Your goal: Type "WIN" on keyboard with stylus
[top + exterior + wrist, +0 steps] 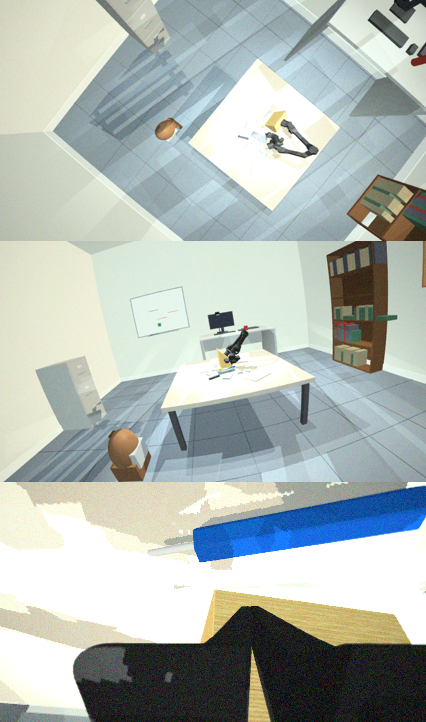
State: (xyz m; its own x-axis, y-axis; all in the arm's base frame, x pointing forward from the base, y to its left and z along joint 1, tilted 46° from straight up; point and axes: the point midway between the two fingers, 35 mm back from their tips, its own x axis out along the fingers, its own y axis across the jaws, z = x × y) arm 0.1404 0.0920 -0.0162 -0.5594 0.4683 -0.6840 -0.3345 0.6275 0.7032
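My gripper tip is now 2 cm short of the blue stylus, 2 cm to the right of it and 3 cm above it. The rest, counted from my gripper tip: W key: 13 cm ahead, 4 cm to the right, 2 cm below; small block: 25 cm ahead, 6 cm to the left, 3 cm below; yellow-tipped marker: 2 cm ahead, 16 cm to the right, 3 cm below.
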